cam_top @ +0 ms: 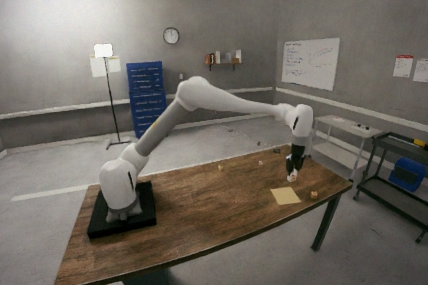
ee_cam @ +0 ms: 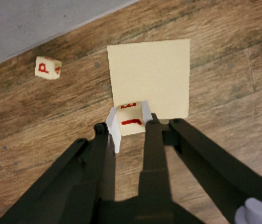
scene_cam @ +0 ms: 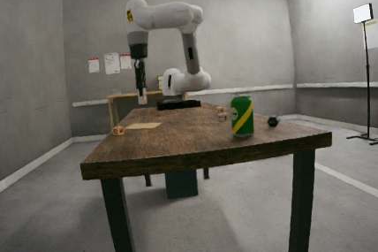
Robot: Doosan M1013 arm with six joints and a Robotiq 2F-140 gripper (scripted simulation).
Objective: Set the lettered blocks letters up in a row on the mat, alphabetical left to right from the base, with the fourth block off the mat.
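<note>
Right now the tan mat is 40 mm behind my hand, 10 mm to the right of it and 130 mm below it. Also, from my hand: green can 380 mm ahead, 280 mm to the left, 70 mm below; dark object 290 mm ahead, 450 mm to the left, 120 mm below.
</note>
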